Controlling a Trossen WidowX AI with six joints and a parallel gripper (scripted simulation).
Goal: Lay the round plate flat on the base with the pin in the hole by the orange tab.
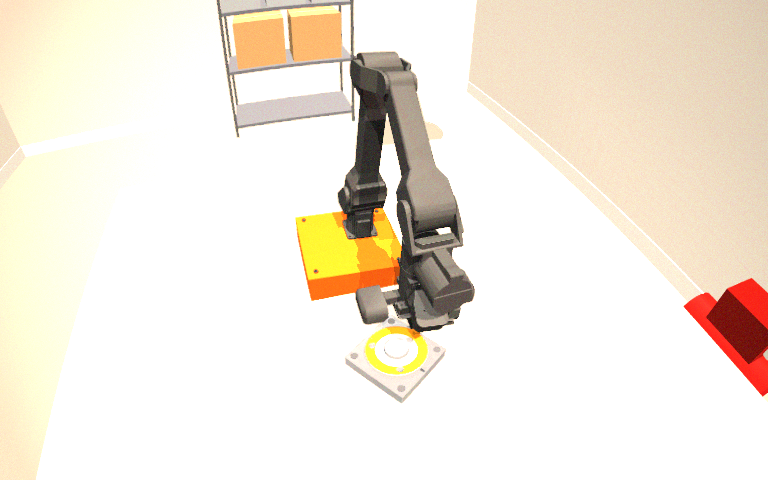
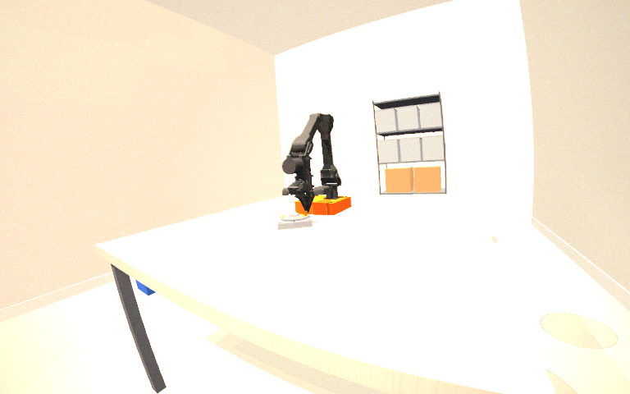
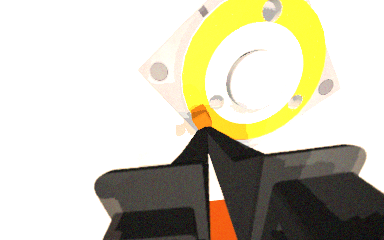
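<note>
My gripper tip is 40 mm to the left of the base, 40 mm short of it and 20 mm above it.
</note>
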